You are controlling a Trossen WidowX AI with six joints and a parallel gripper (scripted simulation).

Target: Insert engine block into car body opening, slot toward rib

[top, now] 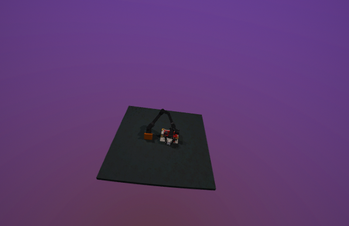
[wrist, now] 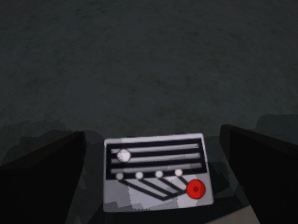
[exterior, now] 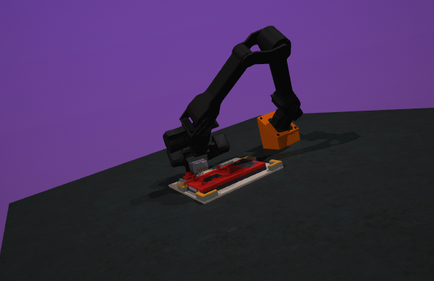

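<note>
My gripper tip is 1 cm to the right of the engine block and 1 cm above it. Also, from my gripper tip: dark upright peg: 9 cm to the left, 7 cm ahead, 1 cm above; cream base plate: 18 cm to the left, 1 cm below, 1 cm ahead.
</note>
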